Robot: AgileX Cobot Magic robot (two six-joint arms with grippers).
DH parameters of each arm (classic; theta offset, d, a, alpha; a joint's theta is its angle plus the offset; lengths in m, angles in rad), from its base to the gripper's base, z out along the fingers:
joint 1: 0 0.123 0 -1.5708
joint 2: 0.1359 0 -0.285 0
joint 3: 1.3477 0 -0.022 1.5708
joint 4: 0 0.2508 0 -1.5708
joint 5: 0 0 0.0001 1.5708
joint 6: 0 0.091 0 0
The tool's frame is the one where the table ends.
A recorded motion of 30 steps. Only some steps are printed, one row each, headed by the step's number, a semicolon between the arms.
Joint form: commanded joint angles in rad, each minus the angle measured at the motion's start. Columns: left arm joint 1, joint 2, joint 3, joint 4, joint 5, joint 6; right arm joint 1, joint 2, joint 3, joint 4, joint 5, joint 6.
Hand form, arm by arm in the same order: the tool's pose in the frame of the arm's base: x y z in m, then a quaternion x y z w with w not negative. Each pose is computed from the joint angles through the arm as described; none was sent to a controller.
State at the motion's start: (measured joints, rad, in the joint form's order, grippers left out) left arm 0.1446 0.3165 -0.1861 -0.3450 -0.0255 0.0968; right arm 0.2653 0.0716 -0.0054 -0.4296 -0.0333 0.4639
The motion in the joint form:
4: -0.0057 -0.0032 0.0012 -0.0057 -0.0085 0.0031; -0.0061 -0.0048 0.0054 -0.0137 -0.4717 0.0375
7: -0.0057 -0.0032 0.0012 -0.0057 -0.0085 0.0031; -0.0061 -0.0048 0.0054 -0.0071 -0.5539 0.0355
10: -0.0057 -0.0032 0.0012 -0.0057 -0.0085 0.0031; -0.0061 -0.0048 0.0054 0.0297 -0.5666 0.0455
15: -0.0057 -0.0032 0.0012 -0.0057 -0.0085 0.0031; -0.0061 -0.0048 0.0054 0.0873 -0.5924 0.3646
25: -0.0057 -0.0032 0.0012 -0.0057 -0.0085 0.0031; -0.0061 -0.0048 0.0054 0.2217 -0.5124 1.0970
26: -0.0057 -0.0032 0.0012 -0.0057 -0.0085 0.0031; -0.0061 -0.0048 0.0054 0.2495 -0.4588 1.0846
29: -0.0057 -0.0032 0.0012 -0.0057 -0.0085 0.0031; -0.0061 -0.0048 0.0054 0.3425 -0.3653 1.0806
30: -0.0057 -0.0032 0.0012 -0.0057 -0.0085 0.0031; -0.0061 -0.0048 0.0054 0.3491 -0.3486 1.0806
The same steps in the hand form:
4: 0.0848 0.0129 0.2575 -0.14151 0.69614 -0.03515 0.70294; 0.0435 0.0310 0.2488 -0.12800 0.50618 0.20827 0.82706
7: 0.0848 0.0129 0.2575 -0.14151 0.69614 -0.03515 0.70294; 0.0390 0.0324 0.2546 -0.13435 0.47169 0.22354 0.84231
10: 0.0848 0.0129 0.2575 -0.14151 0.69614 -0.03515 0.70294; 0.0387 0.0309 0.2563 -0.11740 0.46674 0.23914 0.84332
15: 0.0848 0.0129 0.2575 -0.14151 0.69614 -0.03515 0.70294; 0.0379 0.0285 0.2591 -0.02135 0.46421 0.38868 0.79560
25: 0.0848 0.0129 0.2575 -0.14151 0.69614 -0.03515 0.70294; 0.0439 0.0217 0.2552 0.21861 0.43546 0.65646 0.57588
26: 0.0848 0.0129 0.2575 -0.14151 0.69614 -0.03515 0.70294; 0.0468 0.0204 0.2513 0.24082 0.44794 0.64645 0.56873
29: 0.0848 0.0129 0.2575 -0.14151 0.69614 -0.03515 0.70294; 0.0517 0.0169 0.2443 0.29724 0.45713 0.64215 0.53882
30: 0.0848 0.0129 0.2575 -0.14151 0.69614 -0.03515 0.70294; 0.0524 0.0167 0.2429 0.30380 0.46102 0.63963 0.53482

